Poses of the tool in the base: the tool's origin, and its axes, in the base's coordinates. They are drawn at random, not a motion.
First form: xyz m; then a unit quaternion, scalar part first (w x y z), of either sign.
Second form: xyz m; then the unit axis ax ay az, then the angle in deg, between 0 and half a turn. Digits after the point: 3 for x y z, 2 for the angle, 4 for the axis.
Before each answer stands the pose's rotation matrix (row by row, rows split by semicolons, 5 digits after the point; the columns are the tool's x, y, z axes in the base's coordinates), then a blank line. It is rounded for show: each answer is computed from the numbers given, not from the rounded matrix.
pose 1, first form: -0.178 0.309 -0.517 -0.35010 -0.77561 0.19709 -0.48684
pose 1, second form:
0.44828 -0.64662 0.61719; 0.03516 -0.67717 -0.73499; 0.89320 0.35118 -0.28083

-0.178 0.309 -0.517 0.8280 -0.2104 0.5197 139.01
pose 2, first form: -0.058 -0.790 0.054 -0.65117 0.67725 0.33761 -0.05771
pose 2, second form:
0.76538 0.38213 -0.51785; 0.53245 0.07600 0.84304; 0.36151 -0.92098 -0.14530

-0.058 -0.790 0.054 -0.8924 -0.4448 0.0760 98.74
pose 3, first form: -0.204 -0.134 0.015 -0.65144 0.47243 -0.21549 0.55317
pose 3, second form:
0.29513 0.51711 0.80343; -0.92432 -0.05838 0.37712; 0.24191 -0.85393 0.46075

-0.204 -0.134 0.015 -0.6227 0.2840 -0.7291 98.70
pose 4, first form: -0.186 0.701 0.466 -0.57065 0.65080 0.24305 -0.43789
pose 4, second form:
0.49836 -0.18341 -0.84735; 0.81612 -0.23057 0.52990; -0.29256 -0.95561 0.03478

-0.186 0.701 0.466 -0.7925 -0.2960 0.5332 110.41
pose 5, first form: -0.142 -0.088 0.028 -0.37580 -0.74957 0.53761 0.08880
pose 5, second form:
0.40617 -0.73922 -0.53720; -0.87270 -0.13949 -0.46790; 0.27095 0.65886 -0.70178

-0.142 -0.088 0.028 0.8089 -0.5801 -0.0958 135.85
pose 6, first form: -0.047 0.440 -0.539 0.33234 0.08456 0.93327 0.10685
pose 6, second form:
-0.76480 0.08681 0.63839; 0.22885 0.96287 0.14323; -0.60225 0.25564 -0.75627

-0.047 0.440 -0.539 0.0897 0.9895 0.1133 141.18
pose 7, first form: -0.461 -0.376 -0.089 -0.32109 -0.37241 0.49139 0.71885
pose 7, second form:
-0.51642 0.09563 -0.85098; -0.82763 -0.31087 0.46732; -0.21985 0.94563 0.23969

-0.461 -0.376 -0.089 0.3932 -0.5189 -0.7590 142.54
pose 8, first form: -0.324 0.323 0.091 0.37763 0.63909 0.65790 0.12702
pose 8, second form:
0.10207 0.74498 0.65924; 0.93684 0.15087 -0.31554; -0.33453 0.64981 -0.68253

-0.324 0.323 0.091 0.6902 0.7105 0.1372 135.63
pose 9, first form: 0.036 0.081 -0.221 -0.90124 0.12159 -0.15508 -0.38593
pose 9, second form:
0.65402 -0.73334 0.18568; 0.65791 0.67255 0.33886; -0.37338 -0.09946 0.92233

0.036 0.081 -0.221 -0.2806 0.3579 0.8906 51.36
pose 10, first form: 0.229 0.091 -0.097 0.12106 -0.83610 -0.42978 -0.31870
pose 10, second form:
0.42744 0.79584 0.42887; 0.64151 -0.60127 0.47638; 0.63699 0.07151 -0.76755

0.229 0.091 -0.097 -0.8423 -0.4330 -0.3211 166.09
